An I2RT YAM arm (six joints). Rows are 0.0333 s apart.
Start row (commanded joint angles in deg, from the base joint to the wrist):
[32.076, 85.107, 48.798, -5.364, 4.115, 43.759]
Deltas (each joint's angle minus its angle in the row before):
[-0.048, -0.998, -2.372, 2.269, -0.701, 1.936]
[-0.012, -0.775, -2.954, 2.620, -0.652, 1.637]
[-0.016, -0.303, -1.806, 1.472, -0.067, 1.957]
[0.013, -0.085, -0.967, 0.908, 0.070, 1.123]
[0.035, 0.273, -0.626, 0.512, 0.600, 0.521]
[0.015, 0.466, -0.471, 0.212, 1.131, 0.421]
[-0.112, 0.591, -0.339, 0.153, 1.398, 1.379]
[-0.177, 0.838, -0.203, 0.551, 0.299, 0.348]
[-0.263, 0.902, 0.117, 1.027, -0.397, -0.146]
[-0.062, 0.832, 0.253, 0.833, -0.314, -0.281]
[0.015, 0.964, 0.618, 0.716, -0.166, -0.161]
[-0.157, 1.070, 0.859, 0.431, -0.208, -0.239]
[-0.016, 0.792, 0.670, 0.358, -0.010, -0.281]
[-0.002, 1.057, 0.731, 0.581, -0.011, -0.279]
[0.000, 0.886, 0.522, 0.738, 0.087, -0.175]
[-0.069, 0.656, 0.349, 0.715, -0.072, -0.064]
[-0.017, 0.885, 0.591, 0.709, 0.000, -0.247]
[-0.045, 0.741, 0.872, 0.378, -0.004, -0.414]
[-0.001, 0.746, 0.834, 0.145, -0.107, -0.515]
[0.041, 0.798, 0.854, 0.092, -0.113, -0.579]
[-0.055, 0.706, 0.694, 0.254, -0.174, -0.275]
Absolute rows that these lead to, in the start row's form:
[32.028, 84.109, 46.426, -3.095, 3.414, 45.695]
[32.016, 83.334, 43.472, -0.475, 2.762, 47.332]
[32.000, 83.031, 41.666, 0.997, 2.695, 49.289]
[32.013, 82.946, 40.699, 1.905, 2.765, 50.412]
[32.048, 83.219, 40.073, 2.417, 3.365, 50.933]
[32.063, 83.685, 39.602, 2.629, 4.496, 51.354]
[31.951, 84.276, 39.263, 2.782, 5.894, 52.733]
[31.774, 85.114, 39.060, 3.333, 6.193, 53.081]
[31.511, 86.016, 39.177, 4.360, 5.796, 52.935]
[31.449, 86.848, 39.430, 5.193, 5.482, 52.654]
[31.464, 87.812, 40.048, 5.909, 5.316, 52.493]
[31.307, 88.882, 40.907, 6.340, 5.108, 52.254]
[31.291, 89.674, 41.577, 6.698, 5.098, 51.973]
[31.289, 90.731, 42.308, 7.279, 5.087, 51.694]
[31.289, 91.617, 42.830, 8.017, 5.174, 51.519]
[31.220, 92.273, 43.179, 8.732, 5.102, 51.455]
[31.203, 93.158, 43.770, 9.441, 5.102, 51.208]
[31.158, 93.899, 44.642, 9.819, 5.098, 50.794]
[31.157, 94.645, 45.476, 9.964, 4.991, 50.279]
[31.198, 95.443, 46.330, 10.056, 4.878, 49.700]
[31.143, 96.149, 47.024, 10.310, 4.704, 49.425]

